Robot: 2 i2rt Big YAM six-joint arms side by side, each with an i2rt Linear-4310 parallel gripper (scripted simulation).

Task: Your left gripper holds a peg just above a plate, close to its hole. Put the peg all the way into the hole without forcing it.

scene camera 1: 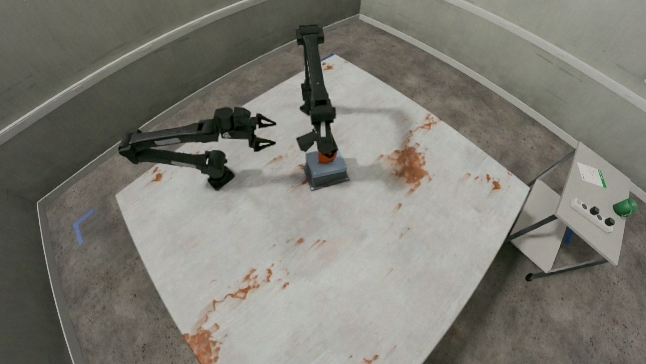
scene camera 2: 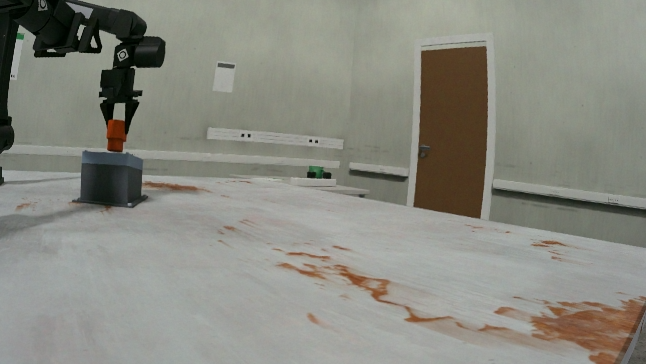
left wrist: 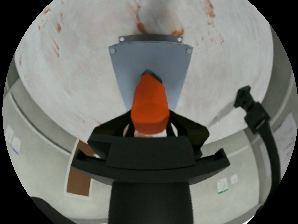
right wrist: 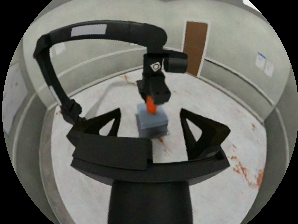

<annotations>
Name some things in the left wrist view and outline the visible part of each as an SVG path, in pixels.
My left gripper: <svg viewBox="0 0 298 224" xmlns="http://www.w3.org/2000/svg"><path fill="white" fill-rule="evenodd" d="M208 128L169 109L169 121L165 128L166 137L134 137L134 125L130 121L132 120L132 117L130 117L132 112L128 111L124 115L114 117L114 119L106 121L104 124L97 125L92 133L90 133L86 143L100 157L85 155L81 149L77 149L71 167L82 173L82 175L90 177L90 179L100 181L102 184L112 185L108 224L194 224L192 194L190 194L189 185L201 183L201 181L209 179L209 177L217 175L223 169L230 167L229 159L227 159L223 148L218 149L214 155L201 157L201 147L210 136Z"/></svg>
An orange peg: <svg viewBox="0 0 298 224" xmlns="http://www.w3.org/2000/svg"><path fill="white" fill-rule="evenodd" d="M146 72L144 76L141 76L140 83L134 89L130 117L132 117L134 129L138 133L142 133L142 135L158 135L158 133L165 131L166 124L168 124L170 116L168 99L166 99L164 85Z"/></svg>
</annotations>
